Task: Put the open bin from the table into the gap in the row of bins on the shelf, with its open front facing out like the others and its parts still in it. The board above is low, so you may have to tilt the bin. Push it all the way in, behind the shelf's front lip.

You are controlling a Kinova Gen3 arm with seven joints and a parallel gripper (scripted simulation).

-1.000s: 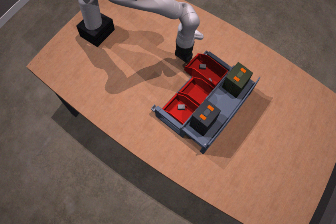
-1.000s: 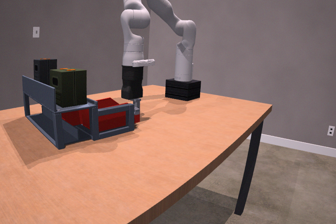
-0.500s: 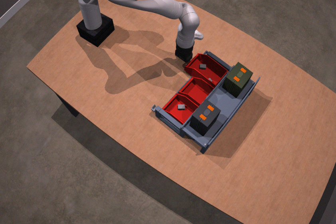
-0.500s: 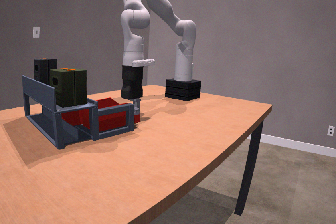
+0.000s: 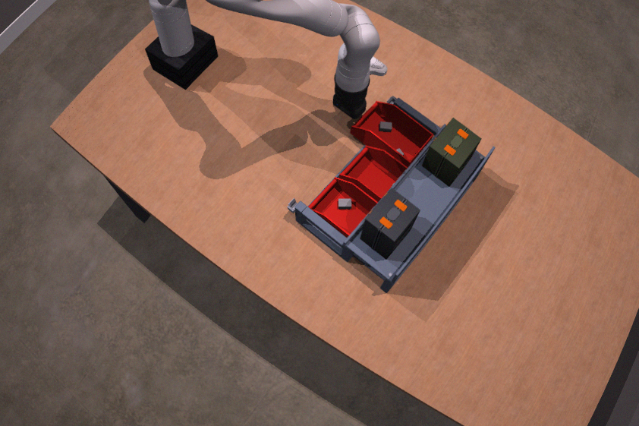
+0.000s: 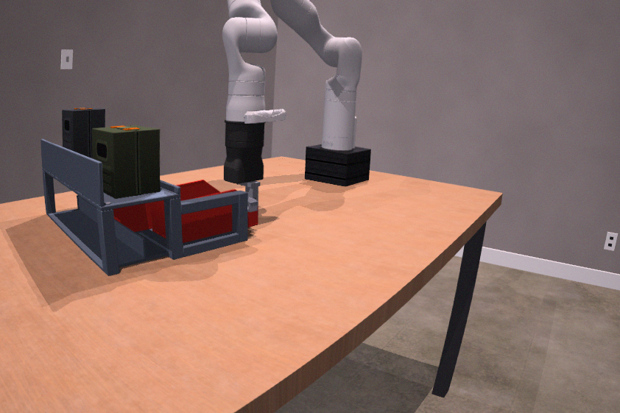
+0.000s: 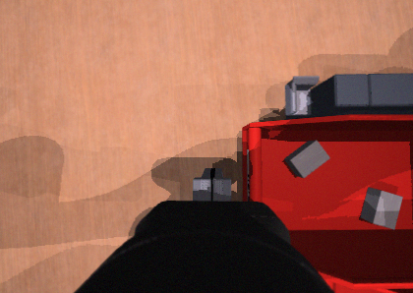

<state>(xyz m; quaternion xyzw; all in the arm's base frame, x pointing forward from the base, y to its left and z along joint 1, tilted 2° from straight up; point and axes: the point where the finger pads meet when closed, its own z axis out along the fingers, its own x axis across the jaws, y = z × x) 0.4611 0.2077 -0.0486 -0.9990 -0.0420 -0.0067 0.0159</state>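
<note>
Now: hand 90 mm short of the shelf lip, 110 mm to the left of it and 30 mm above it. Round my hand: black box 280 mm ahead, 210 mm to the right, 130 mm above; then green box 270 mm ahead, 20 mm to the left, 120 mm above.
</note>
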